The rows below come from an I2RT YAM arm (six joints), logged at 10 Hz.
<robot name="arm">
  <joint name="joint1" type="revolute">
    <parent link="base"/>
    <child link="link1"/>
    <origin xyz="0 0 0.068" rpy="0 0 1.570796"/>
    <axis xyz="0 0 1"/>
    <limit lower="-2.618" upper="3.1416"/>
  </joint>
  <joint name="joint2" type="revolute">
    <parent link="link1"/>
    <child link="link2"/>
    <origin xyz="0.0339 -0.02 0.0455" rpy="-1.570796 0 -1.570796"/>
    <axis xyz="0 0 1"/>
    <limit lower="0" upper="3.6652"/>
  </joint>
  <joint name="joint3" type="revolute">
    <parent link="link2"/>
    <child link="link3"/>
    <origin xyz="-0.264 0 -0.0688" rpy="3.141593 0 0"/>
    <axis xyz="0 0 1"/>
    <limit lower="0" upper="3.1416"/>
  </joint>
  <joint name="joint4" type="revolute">
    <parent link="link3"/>
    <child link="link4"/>
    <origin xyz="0.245 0.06 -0.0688" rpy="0 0 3.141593"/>
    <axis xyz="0 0 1"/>
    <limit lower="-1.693" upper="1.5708"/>
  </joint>
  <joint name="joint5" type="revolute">
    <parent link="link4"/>
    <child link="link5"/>
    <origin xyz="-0.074 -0.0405 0.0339" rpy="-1.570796 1.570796 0"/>
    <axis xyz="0 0 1"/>
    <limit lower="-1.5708" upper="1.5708"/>
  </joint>
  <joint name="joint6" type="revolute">
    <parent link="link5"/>
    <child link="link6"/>
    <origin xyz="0 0.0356 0.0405" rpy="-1.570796 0 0"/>
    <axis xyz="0 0 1"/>
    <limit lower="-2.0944" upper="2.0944"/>
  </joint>
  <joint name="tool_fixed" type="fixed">
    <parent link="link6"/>
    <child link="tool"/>
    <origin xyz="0 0 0" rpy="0 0 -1.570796"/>
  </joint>
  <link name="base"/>
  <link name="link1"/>
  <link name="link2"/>
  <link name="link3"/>
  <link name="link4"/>
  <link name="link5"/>
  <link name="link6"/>
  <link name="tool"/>
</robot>
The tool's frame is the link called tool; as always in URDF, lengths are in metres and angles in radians.
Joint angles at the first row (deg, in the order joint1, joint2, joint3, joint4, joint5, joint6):
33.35 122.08 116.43 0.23 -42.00 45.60
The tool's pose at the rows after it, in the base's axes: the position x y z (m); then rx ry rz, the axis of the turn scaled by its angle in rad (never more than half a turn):
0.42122 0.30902 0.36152 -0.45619 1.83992 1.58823
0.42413 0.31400 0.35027 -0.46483 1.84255 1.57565
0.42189 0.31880 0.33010 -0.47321 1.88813 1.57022
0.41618 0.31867 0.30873 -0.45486 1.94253 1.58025
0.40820 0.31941 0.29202 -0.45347 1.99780 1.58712
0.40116 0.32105 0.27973 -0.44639 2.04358 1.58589
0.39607 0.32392 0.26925 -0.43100 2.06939 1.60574
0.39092 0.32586 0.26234 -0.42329 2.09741 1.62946
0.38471 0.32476 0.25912 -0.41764 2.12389 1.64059
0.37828 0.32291 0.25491 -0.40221 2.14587 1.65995
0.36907 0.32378 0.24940 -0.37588 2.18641 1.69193
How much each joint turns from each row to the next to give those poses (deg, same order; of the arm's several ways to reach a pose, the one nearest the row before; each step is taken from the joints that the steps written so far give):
0.31 3.16 3.94 0.91 0.20 -0.42
0.30 1.12 -0.55 1.13 0.40 -0.90
0.56 0.04 -3.46 0.75 -0.08 -0.86
0.34 -1.20 -5.82 2.19 -0.11 0.75
0.55 -1.09 -4.45 0.57 -0.39 0.04
0.62 -0.71 -3.03 0.04 0.23 0.06
0.59 -0.13 -2.39 1.66 -0.06 1.42
0.49 -0.28 -1.75 0.69 -0.59 1.24
0.31 -1.04 -2.00 -0.06 -0.36 0.60
0.26 -1.13 -2.57 1.01 -0.37 1.33
0.72 -1.05 -2.61 0.74 -0.44 2.32

